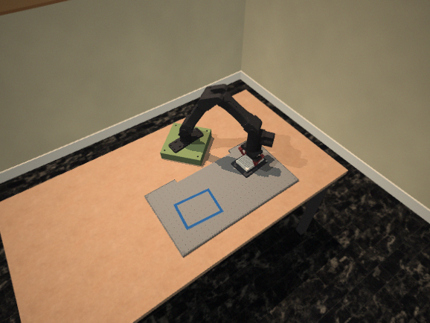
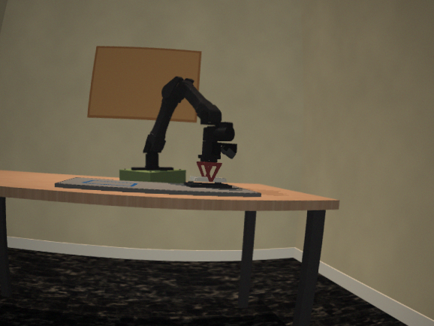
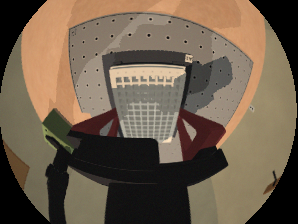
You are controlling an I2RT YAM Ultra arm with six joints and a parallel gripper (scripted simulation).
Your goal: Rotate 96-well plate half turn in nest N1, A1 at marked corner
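My gripper is now right at the white 96-well plate. Also, from my hand: black plate nest N1 (30 mm below).
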